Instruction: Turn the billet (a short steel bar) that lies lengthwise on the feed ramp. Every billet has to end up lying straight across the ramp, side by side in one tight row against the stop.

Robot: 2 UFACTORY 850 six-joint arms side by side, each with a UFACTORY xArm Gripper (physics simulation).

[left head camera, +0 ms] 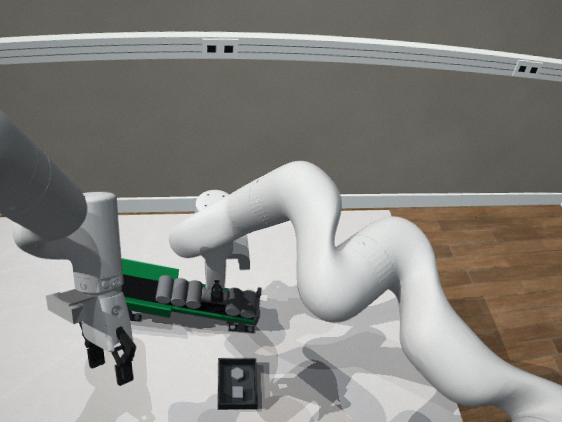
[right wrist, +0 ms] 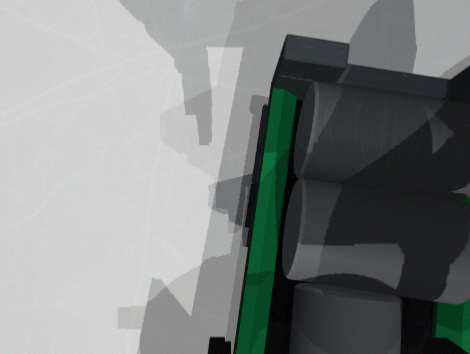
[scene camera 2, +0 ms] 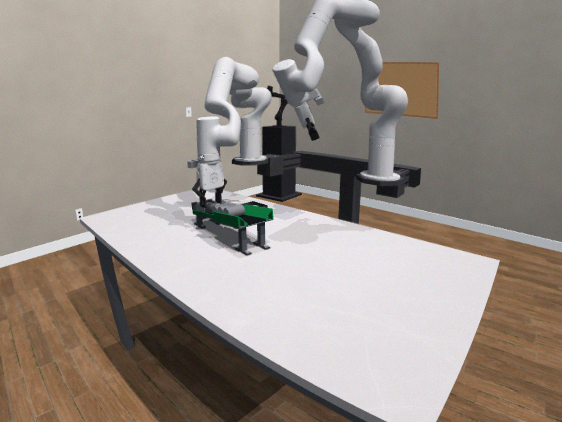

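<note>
The green-railed feed ramp (left head camera: 150, 269) (scene camera 2: 227, 219) (right wrist: 262, 215) has a dark stop (right wrist: 395, 80) at one end. One billet (right wrist: 345, 320) lies lengthwise in it. Two billets lie across the ramp between it and the stop: one (left head camera: 248, 303) (right wrist: 370, 130) by the stop, one (left head camera: 233, 302) (right wrist: 365, 220) beside that. Three more, including a billet (left head camera: 165, 289), lie across on the other side. My right gripper (left head camera: 216, 292) (scene camera 2: 210, 196) is open, its fingers apart over the ramp at the lengthwise billet, partly hidden. My left gripper (left head camera: 110, 367) (scene camera 2: 313, 131) is open and empty, away from the ramp.
A dark tray (left head camera: 222, 385) holding two small light pieces stands in front of the ramp in the left head camera. The right arm (left head camera: 320, 260) reaches over the table (scene camera 2: 350, 310) from the right there. The ramp stands on dark legs (scene camera 2: 243, 240).
</note>
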